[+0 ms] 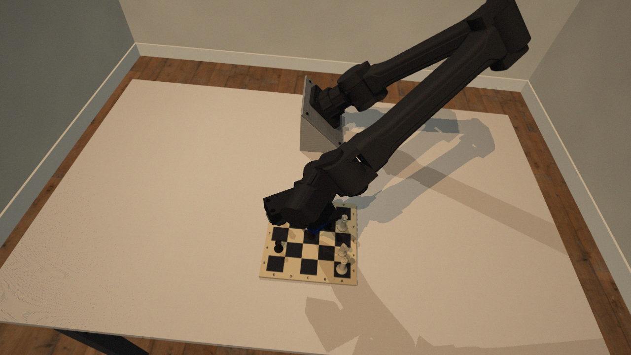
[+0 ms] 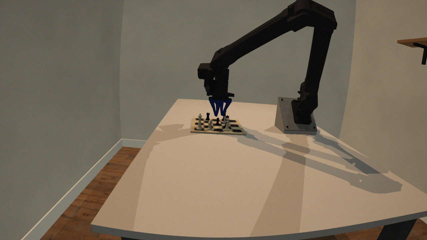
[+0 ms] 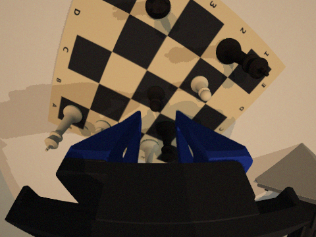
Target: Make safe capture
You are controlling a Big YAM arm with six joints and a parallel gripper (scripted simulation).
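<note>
Now: hand 3 cm above the black pawn. Round my hand: white pawn 3 cm behind, 3 cm to the right, 3 cm below; then chessboard 1 cm ahead, 5 cm below; then black king 3 cm behind, 8 cm to the right, 2 cm below.
</note>
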